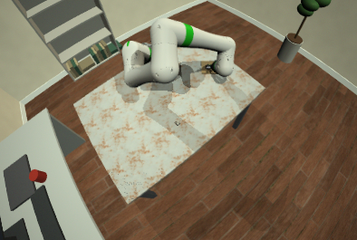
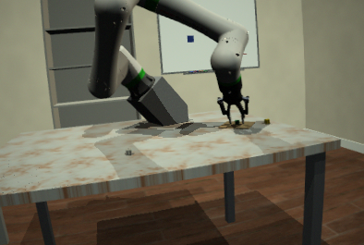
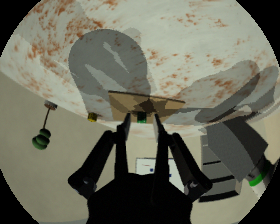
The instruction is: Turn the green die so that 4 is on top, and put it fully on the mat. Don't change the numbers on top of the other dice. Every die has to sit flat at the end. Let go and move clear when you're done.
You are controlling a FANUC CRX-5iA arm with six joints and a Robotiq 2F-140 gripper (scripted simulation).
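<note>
Right now the green die is 30 mm below my hand, 20 mm to the left of it and 20 mm behind it. Round my hand: tan mat (40 mm below, 20 mm to the left, 20 mm behind); grey die (520 mm to the right, 130 mm ahead, 30 mm below); yellow die (140 mm to the left, 50 mm ahead, 30 mm below).
</note>
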